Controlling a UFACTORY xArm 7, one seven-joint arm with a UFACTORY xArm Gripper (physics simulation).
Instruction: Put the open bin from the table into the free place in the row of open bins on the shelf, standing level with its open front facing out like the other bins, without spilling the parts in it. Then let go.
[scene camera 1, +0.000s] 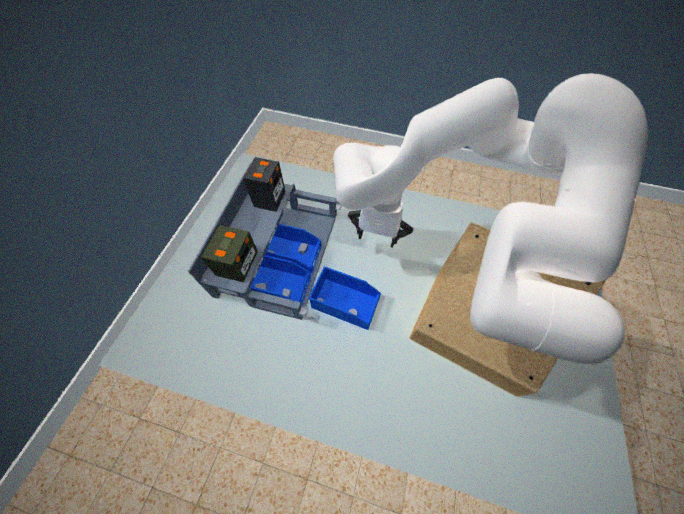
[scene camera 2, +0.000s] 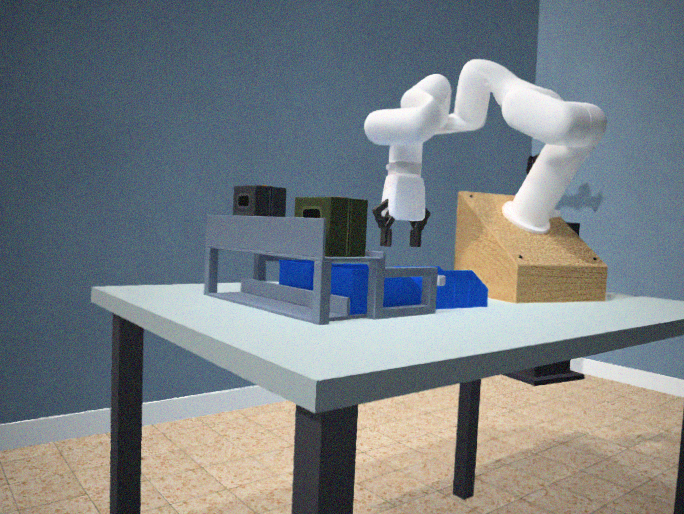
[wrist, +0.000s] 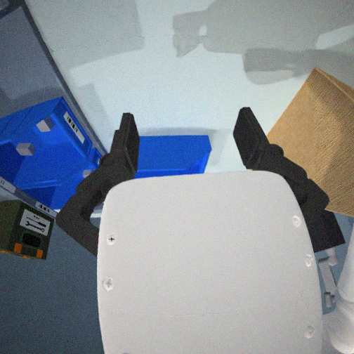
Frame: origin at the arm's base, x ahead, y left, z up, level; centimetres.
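Where they show: gripper, fingertip midpoint: (scene camera 1: 376, 239) (scene camera 2: 400, 246); arm's base, link origin: (scene camera 2: 525, 218).
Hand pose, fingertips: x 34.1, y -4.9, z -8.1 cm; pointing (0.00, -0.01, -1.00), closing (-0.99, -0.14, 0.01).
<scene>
Each offset is from my fingertips to the top centre of the thing. "pt": to the spot under its first point. Level surfaces: height alone.
The blue open bin {pt dz -10.8, dx +2.3, dy +16.0 cm} (scene camera 1: 343, 298) (scene camera 2: 465, 289) (wrist: 172, 151) stands upright on the table in front of the shelf, its low front toward the wooden base. Two small light parts lie in it in scene camera 1. On the shelf (scene camera 1: 274, 302) (scene camera 2: 259, 234) stand two like bins, one {pt dz -10.2, dx +24.7, dy +9.2 cm} (scene camera 1: 288, 249) (wrist: 37, 122) beside the bare stretch of the lower deck {dz -10.5 cm} (scene camera 1: 312, 224) (wrist: 20, 55), the other {pt dz -10.2, dx +21.5, dy +19.6 cm} (scene camera 1: 279, 280) (wrist: 57, 182) at the near end rail. My gripper (scene camera 1: 377, 240) (scene camera 2: 400, 243) (wrist: 186, 121) is open and empty, pointing down above the table; its body hides part of the loose bin in the wrist view.
A dark toolbox {dz +11.3, dx +35.0, dy +0.6 cm} (scene camera 1: 266, 186) (scene camera 2: 259, 200) and a green toolbox {dz +8.8, dx +30.5, dy +23.3 cm} (scene camera 1: 229, 254) (scene camera 2: 347, 226) (wrist: 24, 230) stand on the upper shelf level. An end rail {dz -9.5, dx +25.1, dy -7.8 cm} (scene camera 1: 313, 208) rises beside the bare deck. The wooden base (scene camera 1: 453, 303) (scene camera 2: 561, 282) (wrist: 315, 135) stands opposite the shelf.
</scene>
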